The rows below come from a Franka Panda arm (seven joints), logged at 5 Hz.
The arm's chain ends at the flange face. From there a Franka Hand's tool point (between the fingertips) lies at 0.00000 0.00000 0.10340 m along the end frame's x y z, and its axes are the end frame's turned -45 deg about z.
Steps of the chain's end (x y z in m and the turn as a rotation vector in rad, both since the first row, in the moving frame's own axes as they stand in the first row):
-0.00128 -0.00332 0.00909 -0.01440 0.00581 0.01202
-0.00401 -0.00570 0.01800 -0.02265 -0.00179 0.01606
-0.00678 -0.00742 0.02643 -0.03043 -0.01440 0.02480
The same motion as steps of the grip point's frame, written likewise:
0.00081 -0.00178 0.00908 -0.01429 -0.00607 0.01202
-0.00060 -0.00536 0.01797 -0.01475 -0.01728 0.01606
-0.00284 -0.00891 0.02637 -0.01133 -0.03170 0.02480

